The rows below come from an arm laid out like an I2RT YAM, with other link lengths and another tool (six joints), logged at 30 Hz.
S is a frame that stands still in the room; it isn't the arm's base.
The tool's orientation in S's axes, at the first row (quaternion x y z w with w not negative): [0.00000, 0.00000, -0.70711, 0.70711]
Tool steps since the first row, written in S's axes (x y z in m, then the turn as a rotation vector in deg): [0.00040, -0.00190, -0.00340, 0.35, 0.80, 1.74]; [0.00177, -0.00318, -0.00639, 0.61, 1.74, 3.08]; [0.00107, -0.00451, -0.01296, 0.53, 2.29, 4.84]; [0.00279, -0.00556, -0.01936, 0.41, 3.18, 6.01]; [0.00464, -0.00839, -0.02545, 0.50, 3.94, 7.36]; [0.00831, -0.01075, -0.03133, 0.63, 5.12, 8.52]
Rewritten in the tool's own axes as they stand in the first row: [0.00190, 0.00040, -0.00340, -0.80, 0.35, 1.74]; [0.00318, 0.00177, -0.00639, -1.74, 0.61, 3.08]; [0.00451, 0.00107, -0.01296, -2.29, 0.53, 4.84]; [0.00556, 0.00279, -0.01936, -3.18, 0.41, 6.01]; [0.00839, 0.00464, -0.02545, -3.94, 0.50, 7.36]; [0.01075, 0.00831, -0.03133, -5.12, 0.63, 8.52]
